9 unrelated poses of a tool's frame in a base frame.
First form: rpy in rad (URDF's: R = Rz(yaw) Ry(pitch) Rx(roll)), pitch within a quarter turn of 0, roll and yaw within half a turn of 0; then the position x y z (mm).
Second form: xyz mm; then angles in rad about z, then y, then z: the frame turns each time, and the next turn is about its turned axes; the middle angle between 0 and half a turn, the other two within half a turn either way. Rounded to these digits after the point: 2 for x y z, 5 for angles.
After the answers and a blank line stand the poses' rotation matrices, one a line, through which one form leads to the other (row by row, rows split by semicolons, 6 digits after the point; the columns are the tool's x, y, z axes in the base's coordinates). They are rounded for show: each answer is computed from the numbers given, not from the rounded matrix.
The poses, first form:
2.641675, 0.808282, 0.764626, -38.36, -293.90, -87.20
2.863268, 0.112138, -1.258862, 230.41, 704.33, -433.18
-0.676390, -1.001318, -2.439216, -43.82, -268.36, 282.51
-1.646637, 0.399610, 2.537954, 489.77, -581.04, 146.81
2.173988, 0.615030, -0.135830, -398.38, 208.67, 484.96
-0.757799, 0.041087, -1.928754, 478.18, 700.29, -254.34
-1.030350, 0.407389, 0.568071, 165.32, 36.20, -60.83
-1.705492, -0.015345, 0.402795, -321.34, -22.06, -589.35
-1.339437, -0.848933, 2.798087, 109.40, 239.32, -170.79
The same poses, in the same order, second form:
-38.36, -293.90, -87.20, -1.73005, 2.22208, 0.42941
230.41, 704.33, -433.18, 3.08026, 2.84207, 1.18181
-43.82, -268.36, 282.51, -0.05903, 1.13682, -2.76042
489.77, -581.04, 146.81, -2.14488, 1.64065, -1.17015
-398.38, 208.67, 484.96, -2.08493, 2.05254, 0.86179
478.18, 700.29, -254.34, -0.40134, 0.75869, -1.51106
165.32, 36.20, -60.83, 1.90546, 1.07877, -1.10455
-321.34, -22.06, -589.35, 1.97151, 1.70548, -1.58628
109.40, 239.32, -170.79, -1.73929, 1.41869, -2.43310

0.498468 0.857685 -0.126120; 0.478178 -0.393374 -0.785241; -0.723102 0.331109 -0.606210
0.304973 -0.905680 -0.294508; -0.945764 -0.324351 0.018085; -0.111903 0.273020 -0.955478
-0.411571 0.101392 0.905720; -0.348337 -0.935840 -0.053525; 0.842182 -0.337525 0.420483
-0.758412 0.362391 -0.541741; 0.522919 -0.157833 -0.837642; -0.389059 -0.918565 -0.069798
0.809233 0.393970 -0.435809; -0.110599 -0.626392 -0.771622; -0.576983 0.672623 -0.463324
-0.350066 0.690202 0.633305; -0.935824 -0.228043 -0.268756; -0.041075 -0.686744 0.725738
0.773953 -0.563199 -0.289489; 0.493976 0.250924 0.832481; -0.396213 -0.787302 0.472410
0.919861 0.066629 -0.386545; 0.391945 -0.117581 0.912444; 0.015344 -0.990826 -0.134273
-0.622181 -0.765123 -0.165763; 0.222546 0.030146 -0.974456; 0.750576 -0.643178 0.151518

